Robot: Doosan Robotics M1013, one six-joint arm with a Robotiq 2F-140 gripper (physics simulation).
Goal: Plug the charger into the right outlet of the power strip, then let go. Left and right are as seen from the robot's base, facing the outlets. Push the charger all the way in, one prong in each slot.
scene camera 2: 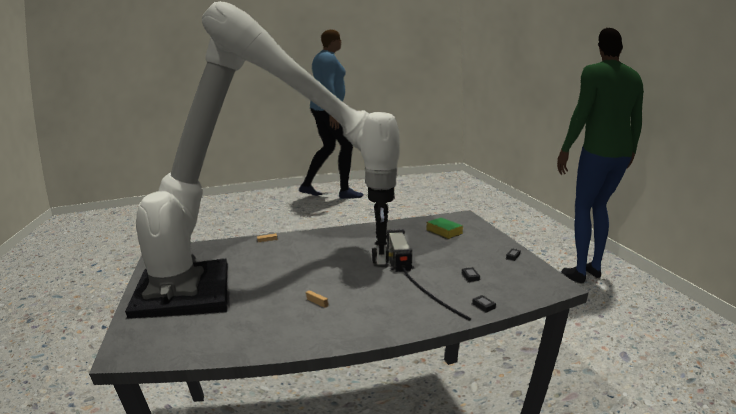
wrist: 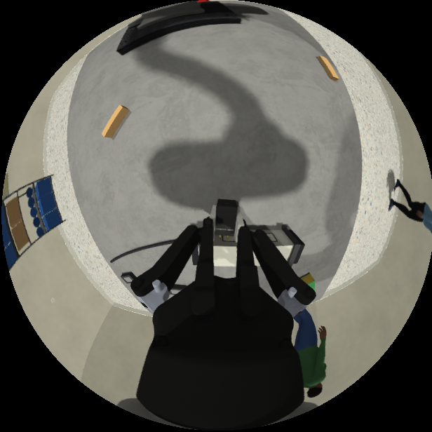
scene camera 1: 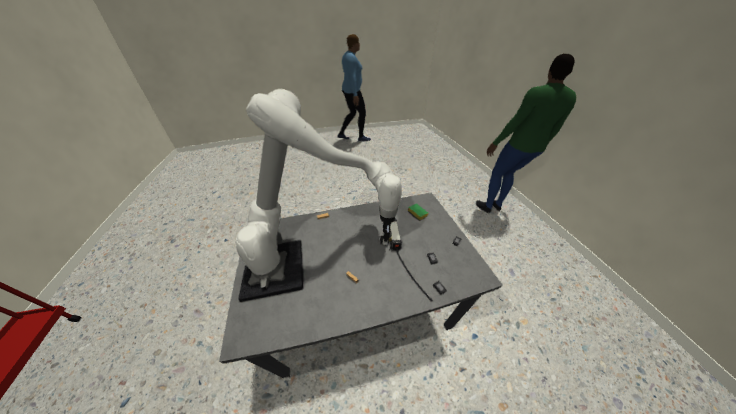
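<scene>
The black charger is between the fingertips of my gripper, which is shut on it. The pale power strip has black ends and a red switch, and stands on the table with its outlets towards the base. The charger is upright at the strip's right outlet, the one nearer the cable. Small yellowish marks show between the charger and the strip's face in the wrist view. The other outlet is visible. The prongs and their depth in the slots cannot be made out.
A black cable runs from the strip across the table. Small black devices and a green-yellow sponge lie beyond the strip. Two orange blocks lie nearer the base. Two people stand behind the table.
</scene>
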